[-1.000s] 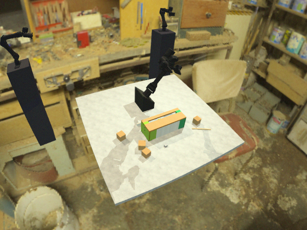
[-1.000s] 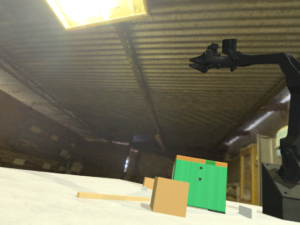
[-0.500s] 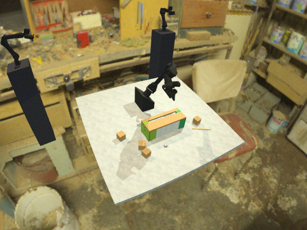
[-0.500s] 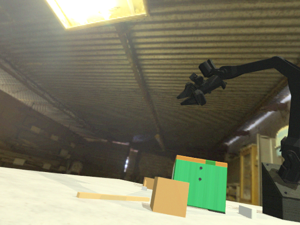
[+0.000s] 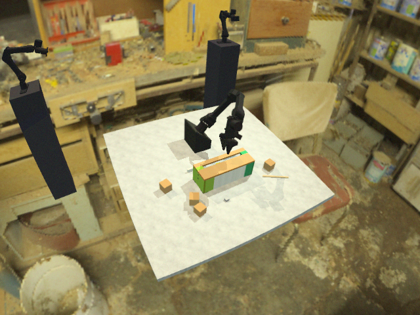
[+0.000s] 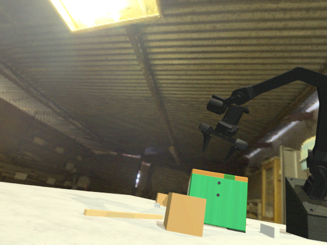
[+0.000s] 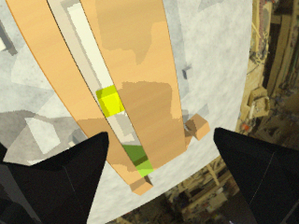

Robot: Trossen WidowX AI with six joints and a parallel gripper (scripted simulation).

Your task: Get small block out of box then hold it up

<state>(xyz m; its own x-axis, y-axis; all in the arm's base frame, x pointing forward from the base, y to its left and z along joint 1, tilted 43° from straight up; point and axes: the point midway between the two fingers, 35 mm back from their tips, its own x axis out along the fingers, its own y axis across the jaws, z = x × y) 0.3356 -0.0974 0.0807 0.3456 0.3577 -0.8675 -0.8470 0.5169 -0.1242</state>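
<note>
Now: the box 40 mm behind my gripper tip, 10 mm to the left of it and 150 mm below it. Round my gripper tip: yellow block 20 mm behind, 20 mm to the right, 130 mm below; grey metal piece 180 mm ahead, 90 mm to the right, 210 mm below; thin wooden stick 190 mm ahead, 320 mm to the left, 210 mm below.
</note>
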